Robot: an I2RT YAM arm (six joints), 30 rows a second.
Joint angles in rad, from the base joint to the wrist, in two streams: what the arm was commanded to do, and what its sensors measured. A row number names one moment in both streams.
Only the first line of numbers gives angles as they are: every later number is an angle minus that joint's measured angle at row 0.
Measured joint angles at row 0:
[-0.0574, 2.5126, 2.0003, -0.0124, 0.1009, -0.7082]
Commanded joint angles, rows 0 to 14:
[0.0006, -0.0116, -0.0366, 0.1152, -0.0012, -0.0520]
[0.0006, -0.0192, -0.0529, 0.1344, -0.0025, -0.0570]
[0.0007, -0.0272, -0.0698, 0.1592, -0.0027, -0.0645]
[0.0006, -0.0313, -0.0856, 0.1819, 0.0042, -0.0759]
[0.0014, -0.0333, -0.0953, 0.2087, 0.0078, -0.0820]
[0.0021, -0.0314, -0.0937, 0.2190, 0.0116, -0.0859]
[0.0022, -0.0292, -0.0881, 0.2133, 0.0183, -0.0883]
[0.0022, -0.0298, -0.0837, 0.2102, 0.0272, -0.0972]
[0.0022, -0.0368, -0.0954, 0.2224, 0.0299, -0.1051]
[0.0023, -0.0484, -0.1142, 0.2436, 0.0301, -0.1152]
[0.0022, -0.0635, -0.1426, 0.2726, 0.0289, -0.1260]
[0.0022, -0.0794, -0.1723, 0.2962, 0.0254, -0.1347]
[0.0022, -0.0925, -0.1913, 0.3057, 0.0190, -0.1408]
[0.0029, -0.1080, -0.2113, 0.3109, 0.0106, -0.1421]
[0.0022, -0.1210, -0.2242, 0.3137, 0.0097, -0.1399]
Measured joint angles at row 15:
[0.0008, -0.0824, -0.1965, 0.2354, 0.0225, -0.1080]
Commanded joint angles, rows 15 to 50:
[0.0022, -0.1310, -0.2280, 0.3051, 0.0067, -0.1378]
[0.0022, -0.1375, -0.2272, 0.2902, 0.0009, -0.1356]
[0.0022, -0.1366, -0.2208, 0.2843, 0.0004, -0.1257]
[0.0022, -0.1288, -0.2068, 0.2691, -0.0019, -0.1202]
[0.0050, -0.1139, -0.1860, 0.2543, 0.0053, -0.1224]
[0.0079, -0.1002, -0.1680, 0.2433, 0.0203, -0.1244]
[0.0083, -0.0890, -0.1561, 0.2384, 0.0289, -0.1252]
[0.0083, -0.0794, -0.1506, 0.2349, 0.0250, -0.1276]
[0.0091, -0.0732, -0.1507, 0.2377, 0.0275, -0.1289]
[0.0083, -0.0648, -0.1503, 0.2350, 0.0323, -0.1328]
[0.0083, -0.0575, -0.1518, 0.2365, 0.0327, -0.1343]
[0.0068, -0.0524, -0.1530, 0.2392, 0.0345, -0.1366]
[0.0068, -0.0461, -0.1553, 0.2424, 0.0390, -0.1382]
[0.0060, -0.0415, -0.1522, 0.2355, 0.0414, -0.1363]
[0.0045, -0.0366, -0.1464, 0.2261, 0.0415, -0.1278]
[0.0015, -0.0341, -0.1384, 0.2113, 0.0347, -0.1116]
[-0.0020, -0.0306, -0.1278, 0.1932, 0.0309, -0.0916]
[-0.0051, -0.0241, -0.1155, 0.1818, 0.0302, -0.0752]
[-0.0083, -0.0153, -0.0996, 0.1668, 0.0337, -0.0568]
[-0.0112, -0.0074, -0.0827, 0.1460, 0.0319, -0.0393]
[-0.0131, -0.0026, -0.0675, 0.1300, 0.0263, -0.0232]
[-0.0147, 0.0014, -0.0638, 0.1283, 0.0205, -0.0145]
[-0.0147, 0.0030, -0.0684, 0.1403, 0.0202, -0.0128]
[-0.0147, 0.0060, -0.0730, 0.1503, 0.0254, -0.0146]
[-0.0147, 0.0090, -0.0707, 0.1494, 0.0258, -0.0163]
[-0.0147, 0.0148, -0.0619, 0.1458, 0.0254, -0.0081]
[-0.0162, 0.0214, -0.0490, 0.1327, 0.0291, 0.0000]
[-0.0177, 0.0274, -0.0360, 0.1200, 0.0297, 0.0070]
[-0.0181, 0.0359, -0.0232, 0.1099, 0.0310, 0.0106]
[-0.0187, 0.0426, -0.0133, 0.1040, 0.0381, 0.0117]
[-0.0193, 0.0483, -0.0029, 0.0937, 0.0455, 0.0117]
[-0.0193, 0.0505, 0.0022, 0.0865, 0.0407, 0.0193]
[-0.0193, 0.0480, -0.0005, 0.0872, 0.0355, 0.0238]
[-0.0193, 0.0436, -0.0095, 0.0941, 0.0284, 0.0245]
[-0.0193, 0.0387, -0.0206, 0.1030, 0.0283, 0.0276]
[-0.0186, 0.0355, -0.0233, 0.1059, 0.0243, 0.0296]
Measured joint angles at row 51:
[-0.0187, 0.0370, -0.0134, 0.1339, 0.0252, 0.0072]
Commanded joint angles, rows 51 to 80:
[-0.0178, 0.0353, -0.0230, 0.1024, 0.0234, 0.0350]
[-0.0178, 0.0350, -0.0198, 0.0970, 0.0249, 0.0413]
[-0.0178, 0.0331, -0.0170, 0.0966, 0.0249, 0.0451]
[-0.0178, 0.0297, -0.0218, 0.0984, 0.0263, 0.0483]
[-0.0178, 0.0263, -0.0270, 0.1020, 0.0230, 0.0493]
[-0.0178, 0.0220, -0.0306, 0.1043, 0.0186, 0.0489]
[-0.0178, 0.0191, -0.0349, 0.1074, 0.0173, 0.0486]
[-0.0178, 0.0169, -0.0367, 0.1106, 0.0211, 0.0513]
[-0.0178, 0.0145, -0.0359, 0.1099, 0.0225, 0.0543]
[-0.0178, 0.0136, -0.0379, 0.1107, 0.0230, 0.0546]
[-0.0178, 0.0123, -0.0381, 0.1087, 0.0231, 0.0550]
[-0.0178, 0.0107, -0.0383, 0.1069, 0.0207, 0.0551]
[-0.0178, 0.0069, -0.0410, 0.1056, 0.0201, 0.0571]
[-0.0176, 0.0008, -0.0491, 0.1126, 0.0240, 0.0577]
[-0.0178, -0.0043, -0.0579, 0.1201, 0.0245, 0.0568]
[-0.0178, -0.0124, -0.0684, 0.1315, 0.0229, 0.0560]
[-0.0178, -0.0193, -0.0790, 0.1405, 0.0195, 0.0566]
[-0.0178, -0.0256, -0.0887, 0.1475, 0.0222, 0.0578]
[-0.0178, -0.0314, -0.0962, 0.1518, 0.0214, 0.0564]
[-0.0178, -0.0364, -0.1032, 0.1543, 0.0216, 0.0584]
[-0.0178, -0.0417, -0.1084, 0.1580, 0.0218, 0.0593]
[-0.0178, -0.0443, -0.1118, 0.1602, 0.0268, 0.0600]
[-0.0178, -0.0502, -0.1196, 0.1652, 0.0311, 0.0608]
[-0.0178, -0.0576, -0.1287, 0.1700, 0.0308, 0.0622]
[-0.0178, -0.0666, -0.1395, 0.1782, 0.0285, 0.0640]
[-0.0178, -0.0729, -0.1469, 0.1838, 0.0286, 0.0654]
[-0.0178, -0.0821, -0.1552, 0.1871, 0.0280, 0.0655]
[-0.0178, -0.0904, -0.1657, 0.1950, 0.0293, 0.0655]
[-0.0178, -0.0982, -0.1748, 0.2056, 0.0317, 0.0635]
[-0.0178, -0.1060, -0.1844, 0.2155, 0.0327, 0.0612]
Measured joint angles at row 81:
[-0.0187, -0.0767, -0.1690, 0.1560, 0.0263, 0.0542]
